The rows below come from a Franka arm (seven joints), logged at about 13 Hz.
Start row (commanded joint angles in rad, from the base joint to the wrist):
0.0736, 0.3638, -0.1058, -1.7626, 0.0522, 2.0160, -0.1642
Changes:
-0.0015, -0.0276, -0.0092, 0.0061, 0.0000, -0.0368, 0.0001
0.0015, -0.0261, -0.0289, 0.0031, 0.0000, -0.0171, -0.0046
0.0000, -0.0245, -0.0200, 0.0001, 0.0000, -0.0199, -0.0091
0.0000, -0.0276, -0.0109, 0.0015, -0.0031, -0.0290, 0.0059
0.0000, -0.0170, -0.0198, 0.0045, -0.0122, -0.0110, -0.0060
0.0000, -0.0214, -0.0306, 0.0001, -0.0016, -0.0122, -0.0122
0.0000, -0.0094, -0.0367, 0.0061, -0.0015, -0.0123, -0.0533
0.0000, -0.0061, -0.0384, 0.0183, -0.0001, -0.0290, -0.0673
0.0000, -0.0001, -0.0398, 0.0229, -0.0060, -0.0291, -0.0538
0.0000, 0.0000, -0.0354, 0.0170, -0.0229, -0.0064, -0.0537
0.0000, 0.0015, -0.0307, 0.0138, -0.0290, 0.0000, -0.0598
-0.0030, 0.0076, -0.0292, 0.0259, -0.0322, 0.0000, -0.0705
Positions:
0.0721, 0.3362, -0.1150, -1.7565, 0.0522, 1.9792, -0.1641
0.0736, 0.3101, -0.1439, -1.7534, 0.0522, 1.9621, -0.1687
0.0736, 0.2856, -0.1639, -1.7533, 0.0522, 1.9422, -0.1778
0.0736, 0.2580, -0.1748, -1.7518, 0.0491, 1.9132, -0.1719
0.0736, 0.2410, -0.1946, -1.7473, 0.0369, 1.9022, -0.1779
0.0736, 0.2196, -0.2252, -1.7472, 0.0353, 1.8900, -0.1901
0.0736, 0.2102, -0.2619, -1.7411, 0.0338, 1.8777, -0.2434
0.0736, 0.2041, -0.3003, -1.7228, 0.0337, 1.8487, -0.3107
0.0736, 0.2040, -0.3401, -1.6999, 0.0277, 1.8196, -0.3645
0.0736, 0.2040, -0.3755, -1.6829, 0.0048, 1.8132, -0.4182
0.0736, 0.2055, -0.4062, -1.6691, -0.0242, 1.8132, -0.4780
0.0706, 0.2131, -0.4354, -1.6432, -0.0564, 1.8132, -0.5485

